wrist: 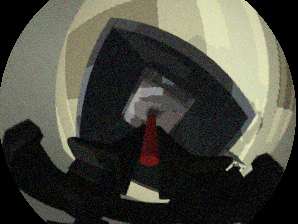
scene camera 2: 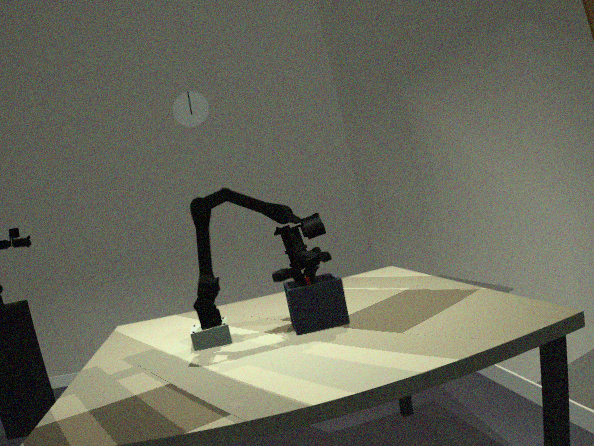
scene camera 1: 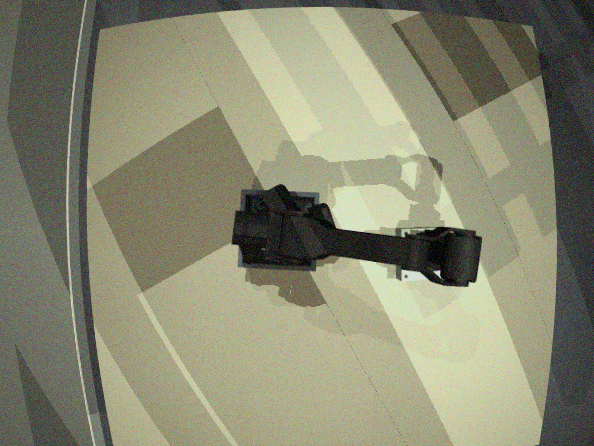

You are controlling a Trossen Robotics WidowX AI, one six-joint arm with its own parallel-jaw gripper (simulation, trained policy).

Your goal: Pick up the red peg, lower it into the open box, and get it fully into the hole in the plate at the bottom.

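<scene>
My gripper (scene camera 1: 281,232) is there for me to see, and it appears in scene camera 2 (scene camera 2: 311,292) and in the wrist view (wrist: 150,127) too. I also see a dark box (scene camera 2: 320,306), which the wrist view (wrist: 218,114) and scene camera 1 (scene camera 1: 267,263) show me as well. Then there is a plate (wrist: 148,96). Scene camera 2 does not show the plate, hidden as it is by the dark box.
</scene>
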